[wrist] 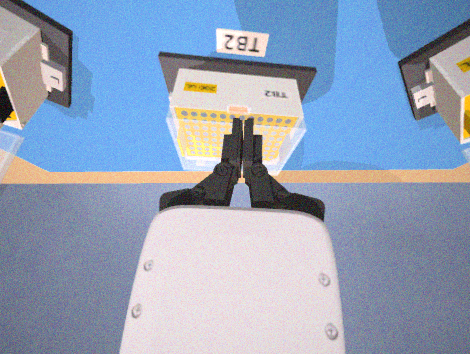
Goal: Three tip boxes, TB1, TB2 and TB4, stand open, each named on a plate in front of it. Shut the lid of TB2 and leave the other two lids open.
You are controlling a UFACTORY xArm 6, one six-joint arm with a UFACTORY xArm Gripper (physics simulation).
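Places are measured from the arm's base along level axes (x left, y back, z up), in metres.
Pixels of known places: gripper, fingertip midpoint: [243, 130].
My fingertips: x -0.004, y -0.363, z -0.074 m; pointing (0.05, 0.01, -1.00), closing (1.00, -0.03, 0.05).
Behind a point stands the place of what it marks.
Box TB2 [237, 90] {x -0.010, y -0.361, z -0.122 m} stands in the upper middle of the wrist view, behind its name plate [242, 42] {x -0.004, y -0.336, z -0.153 m}. Its clear lid [292, 142] {x 0.041, y -0.388, z -0.078 m} looks to lie down over the yellow tip rack, with its outline around the rows of tips. My gripper [243, 130] {x -0.004, y -0.363, z -0.074 m} is shut and empty, its fingertips over the front middle of the lid, near the orange catch; whether they touch is unclear. Parts of the other two boxes show at the left [25, 75] {x -0.192, y -0.330, z -0.117 m} and right [452, 82] {x 0.168, y -0.361, z -0.112 m}, names not readable. Their clear lids, left [9, 150] {x -0.240, y -0.375, z -0.072 m} and right [466, 155] {x 0.230, y -0.430, z -0.084 m}, show partly, tilted back away from the boxes.
Each box stands on a dark base, at the middle [170, 75] {x -0.080, y -0.357, z -0.147 m}, left [62, 67] {x -0.183, y -0.341, z -0.146 m} and right [410, 75] {x 0.163, y -0.377, z -0.147 m}. White blocks, left [53, 77] {x -0.194, y -0.345, z -0.138 m} and right [424, 98] {x 0.188, y -0.398, z -0.137 m}, sit by the outer boxes. The blue mat [125, 100] {x -0.154, y -0.389, z -0.155 m} ends at a tan table edge [110, 177] {x -0.334, y -0.597, z -0.158 m} behind TB2.
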